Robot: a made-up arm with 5 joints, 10 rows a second.
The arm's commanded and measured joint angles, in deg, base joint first. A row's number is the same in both.
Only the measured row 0 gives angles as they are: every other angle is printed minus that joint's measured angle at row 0.
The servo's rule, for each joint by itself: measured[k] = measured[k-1] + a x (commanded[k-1-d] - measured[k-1]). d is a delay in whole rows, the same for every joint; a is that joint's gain. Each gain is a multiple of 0.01, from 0.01 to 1. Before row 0 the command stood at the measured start. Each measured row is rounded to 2 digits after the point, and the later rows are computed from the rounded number. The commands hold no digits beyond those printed.
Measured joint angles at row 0:
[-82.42 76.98 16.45 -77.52 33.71]
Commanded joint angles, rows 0 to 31:
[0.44 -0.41 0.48 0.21 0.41]
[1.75 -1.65 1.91 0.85 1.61]
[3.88 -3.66 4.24 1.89 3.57]
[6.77 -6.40 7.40 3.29 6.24]
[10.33 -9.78 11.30 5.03 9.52]
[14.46 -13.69 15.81 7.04 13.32]
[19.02 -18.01 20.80 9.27 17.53]
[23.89 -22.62 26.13 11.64 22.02]
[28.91 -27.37 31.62 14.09 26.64]
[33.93 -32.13 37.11 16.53 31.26]
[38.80 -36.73 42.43 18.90 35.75]
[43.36 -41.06 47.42 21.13 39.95]
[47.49 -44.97 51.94 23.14 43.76]
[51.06 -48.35 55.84 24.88 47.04]
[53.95 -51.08 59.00 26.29 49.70]
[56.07 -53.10 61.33 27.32 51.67]
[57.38 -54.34 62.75 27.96 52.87]
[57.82 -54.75 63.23 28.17 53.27]
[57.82 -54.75 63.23 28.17 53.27]
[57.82 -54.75 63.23 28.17 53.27]
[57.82 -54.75 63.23 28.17 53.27]
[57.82 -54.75 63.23 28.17 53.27]
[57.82 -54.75 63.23 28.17 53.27]
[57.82 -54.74 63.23 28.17 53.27]
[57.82 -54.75 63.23 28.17 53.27]
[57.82 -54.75 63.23 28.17 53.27]
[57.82 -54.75 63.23 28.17 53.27]
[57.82 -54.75 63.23 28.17 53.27]
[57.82 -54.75 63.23 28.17 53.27]
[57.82 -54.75 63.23 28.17 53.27]
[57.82 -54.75 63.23 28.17 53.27]
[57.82 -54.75 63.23 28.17 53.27]
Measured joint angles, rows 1 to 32:
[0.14 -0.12 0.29 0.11 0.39]
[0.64 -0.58 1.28 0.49 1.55]
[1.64 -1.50 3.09 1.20 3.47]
[3.23 -2.97 5.72 2.27 6.10]
[5.43 -5.01 9.12 3.68 9.35]
[8.23 -7.61 13.20 5.39 13.12]
[11.57 -10.73 17.84 7.37 17.31]
[15.39 -14.30 22.90 9.55 21.78]
[19.58 -18.22 28.22 11.87 26.40]
[24.03 -22.39 33.64 14.25 31.02]
[28.61 -26.69 39.00 16.62 35.51]
[33.18 -31.00 44.14 18.92 39.73]
[37.62 -35.19 48.90 21.07 43.56]
[41.79 -39.14 53.13 23.01 46.87]
[45.56 -42.72 56.71 24.68 49.56]
[48.82 -45.83 59.53 26.03 51.56]
[51.47 -48.38 61.49 27.01 52.80]
[53.44 -50.29 62.55 27.60 53.25]
[54.80 -51.63 62.96 27.89 53.27]
[55.74 -52.57 63.12 28.03 53.27]
[56.38 -53.22 63.19 28.10 53.27]
[56.83 -53.68 63.21 28.14 53.27]
[57.14 -54.00 63.22 28.16 53.27]
[57.35 -54.22 63.23 28.17 53.27]
[57.50 -54.38 63.23 28.17 53.27]
[57.60 -54.49 63.23 28.17 53.27]
[57.67 -54.57 63.23 28.17 53.27]
[57.72 -54.62 63.23 28.17 53.27]
[57.75 -54.66 63.23 28.17 53.27]
[57.77 -54.69 63.23 28.17 53.27]
[57.79 -54.71 63.23 28.17 53.27]
[57.80 -54.72 63.23 28.17 53.27]
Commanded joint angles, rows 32 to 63:
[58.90 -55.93 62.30 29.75 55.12]
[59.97 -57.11 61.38 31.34 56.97]
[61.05 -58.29 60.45 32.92 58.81]
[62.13 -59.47 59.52 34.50 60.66]
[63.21 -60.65 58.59 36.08 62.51]
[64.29 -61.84 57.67 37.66 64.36]
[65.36 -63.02 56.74 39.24 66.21]
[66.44 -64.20 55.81 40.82 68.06]
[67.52 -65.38 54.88 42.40 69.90]
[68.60 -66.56 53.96 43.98 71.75]
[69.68 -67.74 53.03 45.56 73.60]
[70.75 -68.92 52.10 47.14 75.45]
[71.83 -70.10 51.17 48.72 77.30]
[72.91 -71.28 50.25 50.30 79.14]
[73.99 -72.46 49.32 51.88 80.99]
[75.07 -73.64 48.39 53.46 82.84]
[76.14 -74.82 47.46 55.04 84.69]
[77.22 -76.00 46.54 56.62 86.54]
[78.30 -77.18 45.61 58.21 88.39]
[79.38 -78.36 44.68 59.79 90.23]
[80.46 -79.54 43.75 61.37 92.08]
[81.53 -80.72 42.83 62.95 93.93]
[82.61 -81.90 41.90 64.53 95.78]
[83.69 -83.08 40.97 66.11 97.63]
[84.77 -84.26 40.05 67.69 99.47]
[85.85 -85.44 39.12 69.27 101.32]
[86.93 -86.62 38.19 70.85 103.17]
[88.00 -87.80 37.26 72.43 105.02]
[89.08 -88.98 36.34 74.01 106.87]
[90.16 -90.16 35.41 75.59 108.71]
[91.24 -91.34 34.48 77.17 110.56]
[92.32 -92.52 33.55 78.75 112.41]
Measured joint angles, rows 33 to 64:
[58.14 -55.08 62.66 28.98 55.03]
[58.71 -55.69 61.88 30.18 56.87]
[59.44 -56.47 61.01 31.58 58.71]
[60.27 -57.37 60.10 33.07 60.56]
[61.18 -58.35 59.18 34.61 62.41]
[62.14 -59.40 58.26 36.17 64.26]
[63.14 -60.49 57.33 37.74 66.11]
[64.16 -61.60 56.40 39.31 67.96]
[65.20 -62.73 55.47 40.89 69.80]
[66.25 -63.88 54.55 42.47 71.65]
[67.31 -65.04 53.62 44.05 73.50]
[68.38 -66.20 52.69 45.63 75.35]
[69.45 -67.37 51.76 47.21 77.20]
[70.52 -68.54 50.84 48.79 79.04]
[71.60 -69.72 49.91 50.37 80.89]
[72.68 -70.90 48.98 51.95 82.74]
[73.75 -72.08 48.05 53.53 84.59]
[74.83 -73.26 47.13 55.11 86.44]
[75.91 -74.44 46.20 56.69 88.29]
[76.99 -75.62 45.27 58.27 90.13]
[78.07 -76.80 44.34 59.85 91.98]
[79.14 -77.98 43.42 61.43 93.83]
[80.22 -79.16 42.49 63.01 95.68]
[81.30 -80.34 41.56 64.59 97.53]
[82.38 -81.52 40.64 66.17 99.37]
[83.46 -82.70 39.71 67.75 101.22]
[84.54 -83.88 38.78 69.33 103.07]
[85.61 -85.06 37.85 70.91 104.92]
[86.69 -86.24 36.93 72.49 106.77]
[87.77 -87.42 36.00 74.07 108.61]
[88.85 -88.60 35.07 75.65 110.46]
[89.93 -89.78 34.14 77.23 112.31]

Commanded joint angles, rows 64 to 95:
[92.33 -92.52 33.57 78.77 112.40]
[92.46 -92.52 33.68 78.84 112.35]
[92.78 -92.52 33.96 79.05 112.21]
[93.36 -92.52 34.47 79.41 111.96]
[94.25 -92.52 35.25 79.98 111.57]
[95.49 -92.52 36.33 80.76 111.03]
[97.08 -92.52 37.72 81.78 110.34]
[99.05 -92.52 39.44 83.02 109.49]
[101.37 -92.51 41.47 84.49 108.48]
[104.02 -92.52 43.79 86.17 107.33]
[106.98 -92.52 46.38 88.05 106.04]
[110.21 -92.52 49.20 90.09 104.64]
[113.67 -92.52 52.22 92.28 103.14]
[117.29 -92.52 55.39 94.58 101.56]
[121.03 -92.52 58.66 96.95 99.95]
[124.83 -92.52 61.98 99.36 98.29]
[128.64 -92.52 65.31 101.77 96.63]
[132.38 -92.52 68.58 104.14 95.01]
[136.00 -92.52 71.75 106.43 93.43]
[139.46 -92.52 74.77 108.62 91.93]
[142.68 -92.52 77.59 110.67 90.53]
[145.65 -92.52 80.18 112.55 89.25]
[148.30 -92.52 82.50 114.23 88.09]
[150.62 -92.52 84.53 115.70 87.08]
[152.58 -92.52 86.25 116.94 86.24]
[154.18 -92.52 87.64 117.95 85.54]
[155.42 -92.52 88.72 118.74 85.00]
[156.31 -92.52 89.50 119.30 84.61]
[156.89 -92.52 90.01 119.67 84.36]
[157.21 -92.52 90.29 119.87 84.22]
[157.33 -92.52 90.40 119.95 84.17]
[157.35 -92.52 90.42 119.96 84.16]
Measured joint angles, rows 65 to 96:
[90.67 -90.60 33.79 78.02 112.40]
[91.22 -91.18 33.72 78.44 112.35]
[91.70 -91.58 33.87 78.75 112.22]
[92.21 -91.86 34.24 79.09 111.97]
[92.84 -92.06 34.86 79.54 111.59]
[93.66 -92.20 35.76 80.16 111.06]
[94.72 -92.30 36.96 80.99 110.38]
[96.06 -92.37 38.47 82.03 109.53]
[97.71 -92.41 40.30 83.28 108.53]
[99.67 -92.44 42.43 84.75 107.39]
[101.94 -92.46 44.84 86.43 106.11]
[104.50 -92.48 47.50 88.30 104.71]
[107.34 -92.49 50.38 90.33 103.22]
[110.42 -92.50 53.44 92.50 101.64]
[113.71 -92.51 56.62 94.77 100.03]
[117.16 -92.51 59.89 97.11 98.38]
[120.72 -92.51 63.20 99.49 96.72]
[124.33 -92.51 66.48 101.86 95.10]
[127.95 -92.51 69.69 104.19 93.51]
[131.52 -92.51 72.79 106.45 92.01]
[134.98 -92.51 75.72 108.60 90.60]
[138.29 -92.51 78.44 110.61 89.32]
[141.39 -92.51 80.92 112.46 88.15]
[144.25 -92.51 83.12 114.11 87.13]
[146.83 -92.51 85.03 115.55 86.28]
[149.11 -92.51 86.62 116.77 85.58]
[151.07 -92.51 87.90 117.77 85.03]
[152.69 -92.51 88.88 118.55 84.63]
[153.99 -92.51 89.57 119.12 84.37]
[154.99 -92.51 90.01 119.50 84.23]
[155.72 -92.51 90.25 119.73 84.17]
[156.23 -92.51 90.35 119.85 84.16]

